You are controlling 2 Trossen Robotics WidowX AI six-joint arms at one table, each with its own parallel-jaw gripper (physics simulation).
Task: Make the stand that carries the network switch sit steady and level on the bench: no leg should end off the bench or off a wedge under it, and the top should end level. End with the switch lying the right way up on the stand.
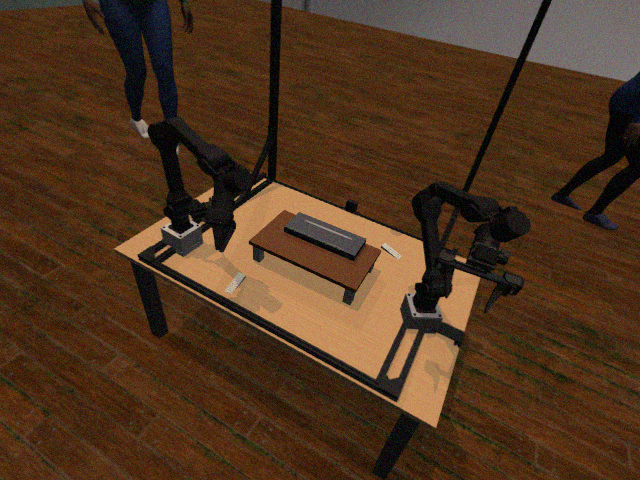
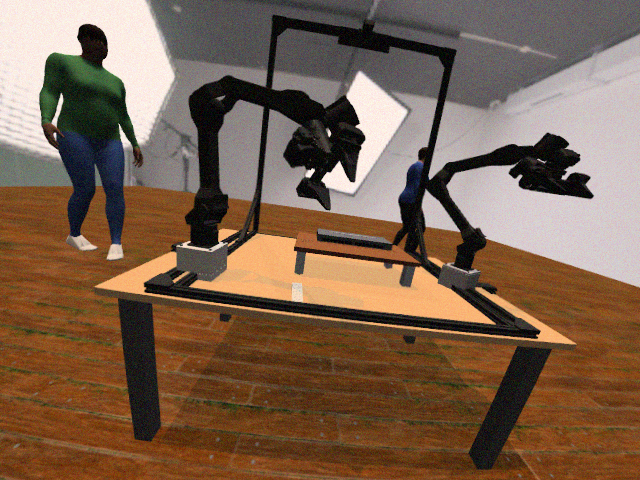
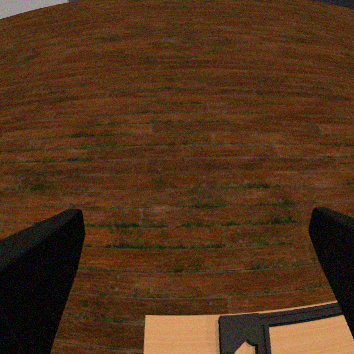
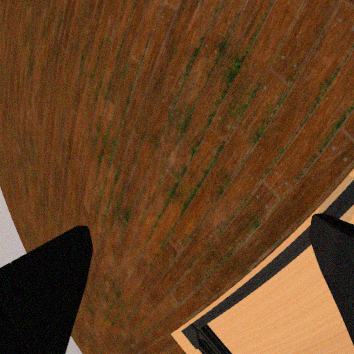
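Seen in the pictures: left gripper, fingertip midpoint: [image 1: 465,305] [image 2: 579,195] [image 3: 201,222]; right gripper, fingertip midpoint: [image 1: 219,251] [image 2: 339,196] [image 4: 202,233]; left arm's base at its link origin: [image 1: 424,305] [image 2: 461,267]; right arm's base at its link origin: [image 1: 181,226] [image 2: 203,244].
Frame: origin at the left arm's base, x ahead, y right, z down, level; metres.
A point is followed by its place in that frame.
A brown stand [image 1: 305,255] @[y 0.185, x 0.388, z -0.018 m] [image 2: 307,241] @[y 0.303, x 0.512, z -0.018 m] on short dark legs stands on the table. Its near legs rest on the bench with no wedge visible under them; the far left leg is hidden. A slight tilt of its top cannot be judged. The dark grey switch [image 1: 324,235] @[y 0.269, x 0.320, z -0.046 m] [image 2: 354,238] @[y 0.245, x 0.346, z -0.046 m] lies flat on the stand's top. One pale wedge [image 1: 235,282] @[y 0.127, x 0.625, z 0.075 m] [image 2: 296,291] @[y 0.126, x 0.628, z 0.075 m] lies in front of the stand, to the left; another [image 1: 390,251] @[y 0.340, x 0.033, z 0.075 m] lies beyond its right end. My right gripper [image 1: 223,246] @[y -0.013, x 0.638, z -0.198 m] [image 2: 341,194] @[y -0.013, x 0.638, z -0.198 m] [image 4: 202,233] @[y -0.013, x 0.638, z -0.198 m] is open and empty above the table's left side. My left gripper [image 3: 201,222] @[y -0.249, x 0.056, z -0.296 m] is open and empty, high at the right.
Black rails [image 1: 268,330] @[y -0.067, x 0.493, z 0.076 m] [image 2: 320,310] @[y 0.009, x 0.623, z 0.066 m] run along the bench's near edge and sides. A black frame [image 1: 273,93] @[y 0.804, x 0.547, z -0.351 m] [image 2: 266,129] @[y 0.814, x 0.539, z -0.457 m] rises at the back. A small black block [image 1: 351,206] @[y 0.599, x 0.173, z 0.045 m] sits at the far edge. People stand on the floor beyond the table.
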